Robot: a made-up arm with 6 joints.
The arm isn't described. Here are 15 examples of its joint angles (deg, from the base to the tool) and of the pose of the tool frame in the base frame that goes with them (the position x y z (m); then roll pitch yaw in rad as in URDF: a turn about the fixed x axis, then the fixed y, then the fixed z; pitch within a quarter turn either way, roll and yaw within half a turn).
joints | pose
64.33 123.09 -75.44 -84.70 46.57 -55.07 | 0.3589 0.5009 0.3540 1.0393 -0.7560 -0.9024
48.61 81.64 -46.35 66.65 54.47 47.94 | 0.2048 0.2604 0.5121 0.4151 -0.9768 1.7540
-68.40 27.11 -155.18 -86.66 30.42 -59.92 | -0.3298 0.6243 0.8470 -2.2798 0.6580 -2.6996
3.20 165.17 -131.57 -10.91 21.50 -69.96 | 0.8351 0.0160 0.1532 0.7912 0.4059 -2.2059
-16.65 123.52 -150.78 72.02 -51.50 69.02 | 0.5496 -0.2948 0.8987 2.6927 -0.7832 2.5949
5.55 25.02 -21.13 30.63 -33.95 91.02 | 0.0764 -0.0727 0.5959 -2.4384 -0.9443 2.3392
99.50 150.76 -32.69 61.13 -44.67 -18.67 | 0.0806 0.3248 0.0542 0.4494 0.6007 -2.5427
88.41 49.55 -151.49 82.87 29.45 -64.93 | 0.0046 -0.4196 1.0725 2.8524 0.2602 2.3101
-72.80 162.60 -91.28 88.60 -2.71 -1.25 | 0.1212 -0.6171 -0.0257 -0.1616 -0.2038 -0.2250
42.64 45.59 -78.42 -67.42 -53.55 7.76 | -0.0257 0.0324 0.9479 2.4661 0.2822 0.5710
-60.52 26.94 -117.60 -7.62 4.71 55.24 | -0.2749 0.3681 0.9825 -2.9379 0.0145 0.3813
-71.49 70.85 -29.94 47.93 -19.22 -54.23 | 0.0215 -0.3011 0.5172 -0.4736 1.0256 0.8670
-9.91 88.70 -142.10 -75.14 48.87 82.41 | 0.1995 -0.1564 1.0970 -1.8288 0.1307 0.4008
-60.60 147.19 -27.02 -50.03 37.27 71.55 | 0.0112 -0.2223 0.1029 1.2013 -0.1138 1.1477
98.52 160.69 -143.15 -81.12 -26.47 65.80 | -0.1218 0.8730 0.3533 -0.9912 1.1243 -2.1940
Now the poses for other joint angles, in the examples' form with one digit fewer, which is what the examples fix.
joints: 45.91 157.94 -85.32 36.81 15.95 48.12
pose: 0.450 0.400 0.000 0.150 -0.251 1.896
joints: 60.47 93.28 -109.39 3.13 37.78 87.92
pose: 0.288 0.391 0.848 -1.017 -0.603 2.490
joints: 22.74 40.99 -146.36 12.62 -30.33 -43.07
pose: -0.488 -0.261 0.988 -2.868 -0.850 0.470
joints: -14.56 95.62 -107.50 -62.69 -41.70 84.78
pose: 0.470 -0.109 0.925 -2.092 0.758 1.532
